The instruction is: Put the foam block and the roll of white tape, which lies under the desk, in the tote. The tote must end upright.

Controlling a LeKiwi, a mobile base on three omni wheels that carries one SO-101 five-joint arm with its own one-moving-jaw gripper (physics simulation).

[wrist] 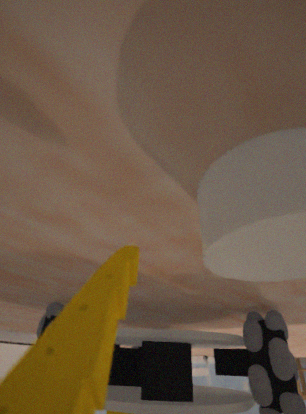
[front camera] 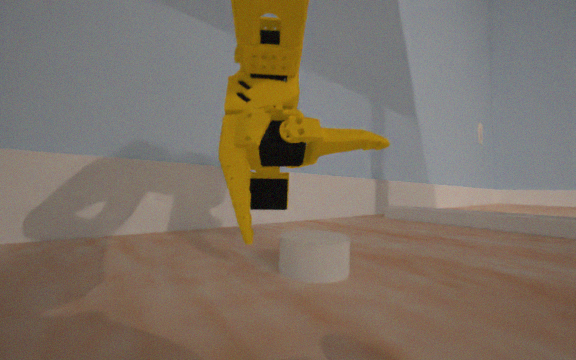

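Pixels of known places: hand, tool point: (wrist: 137, 260) (front camera: 252, 236); arm's base, link origin: (wrist: 163, 407).
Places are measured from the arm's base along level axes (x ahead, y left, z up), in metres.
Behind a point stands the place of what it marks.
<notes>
The roll of white tape (front camera: 314, 256) @[z -0.073, x 0.198, y -0.022 m] (wrist: 255, 200) @[z -0.071, x 0.241, y -0.009 m] lies flat on the wooden floor. In the front view it is just right of centre, below and to the right of the fixed jaw's tip. In the wrist view it is cut off by the right edge, beyond and to the right of the jaw. My gripper (front camera: 318, 193) is wide open and empty, its fixed jaw (wrist: 85, 325) @[z -0.045, x 0.232, y 0.027 m] pointing down and its moving jaw swung out to the right. The tip is above the floor and apart from the tape. The foam block and the tote do not show.
A blue wall (front camera: 125, 90) @[z 0.084, x 0.335, y 0.194 m] with a pale baseboard (front camera: 60, 195) @[z -0.044, x 0.293, y 0.227 m] stands behind the tape. A low grey-white ledge (front camera: 475, 220) @[z -0.076, x 0.436, y -0.326 m] runs along the floor at the right. My base's wheel (wrist: 270, 360) shows at the bottom right of the wrist view. Shadows fall on wall and floor.
</notes>
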